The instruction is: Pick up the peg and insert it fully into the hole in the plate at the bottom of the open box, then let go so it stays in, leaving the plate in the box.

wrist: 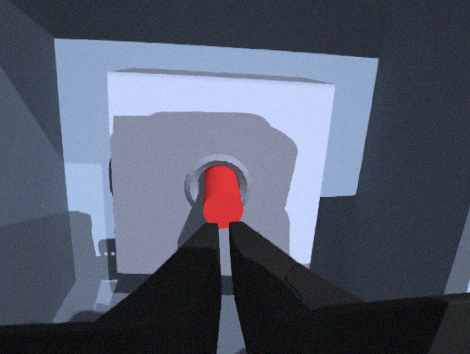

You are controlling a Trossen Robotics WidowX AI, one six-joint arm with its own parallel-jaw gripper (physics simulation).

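Frame: origin at the arm's base, x ahead, y left, z up, level; millimetres.
Where they show: gripper, fingertip midpoint: (224, 236).
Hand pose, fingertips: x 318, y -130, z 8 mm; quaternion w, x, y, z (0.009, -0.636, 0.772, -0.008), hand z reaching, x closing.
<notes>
After its pixels a point has its place.
The red peg (222, 195) {z -10, x 324, y -132 mm} stands in the round hole (191, 187) {z -37, x 320, y -118 mm} of the plate, with its upper part sticking out towards the camera. Grey rim shows around the peg's far side and flanks. The pale square plate (310, 115) {z -40, x 337, y -173 mm} lies on the floor of the open box (415, 150) {z -39, x 312, y -216 mm}. My gripper (224, 236) {z 8, x 318, y -130 mm} is shut, with a slit between its fingers much narrower than the peg. Its tips are at the near edge of the peg's top, and the peg is not between them. The peg's lower end is hidden inside the hole.
The dark box walls rise on the left, the far side and the right, around the plate. A strip of light blue box floor (347, 125) {z -90, x 316, y -204 mm} shows beyond and right of the plate. Shadows of the arm fall across the plate.
</notes>
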